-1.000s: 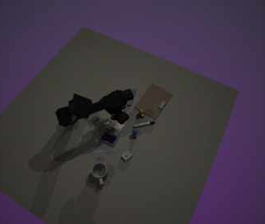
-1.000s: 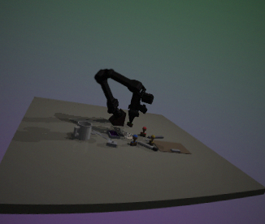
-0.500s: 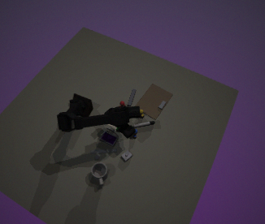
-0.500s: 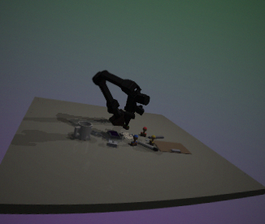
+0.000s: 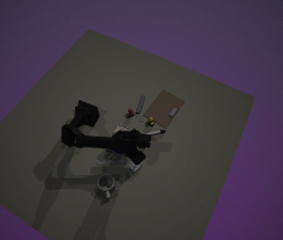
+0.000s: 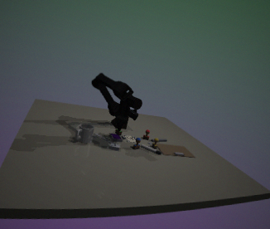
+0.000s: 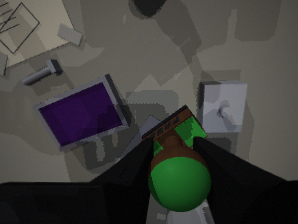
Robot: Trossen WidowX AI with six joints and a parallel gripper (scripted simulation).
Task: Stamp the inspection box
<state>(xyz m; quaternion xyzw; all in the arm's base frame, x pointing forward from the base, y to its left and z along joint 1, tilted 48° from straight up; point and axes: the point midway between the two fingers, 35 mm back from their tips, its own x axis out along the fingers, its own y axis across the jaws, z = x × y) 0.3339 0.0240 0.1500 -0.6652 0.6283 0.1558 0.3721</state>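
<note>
My gripper tip is now 70 mm above the grey block, 50 mm short of it and 20 mm to the left of it. The rest, counted from my gripper tip: card (130 mm to the left, 120 mm behind, 90 mm below); purple ink pad (90 mm below, 90 mm behind, 20 mm to the left); blue-knobbed stamp (120 mm to the left, 70 mm below, 20 mm ahead).
</note>
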